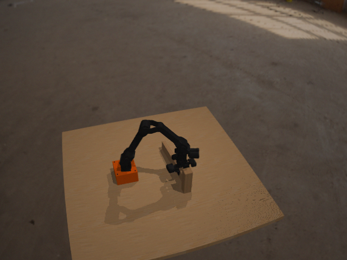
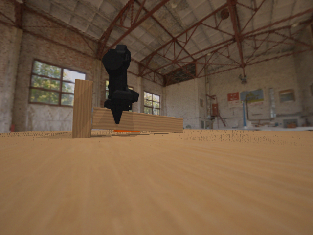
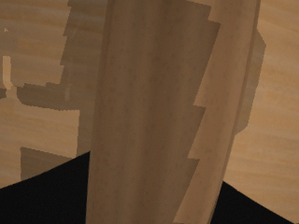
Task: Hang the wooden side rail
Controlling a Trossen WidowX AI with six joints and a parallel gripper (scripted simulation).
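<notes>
My gripper tip is 20 mm short of the headboard post, 100 mm to the left of it and 50 mm below it.
</notes>
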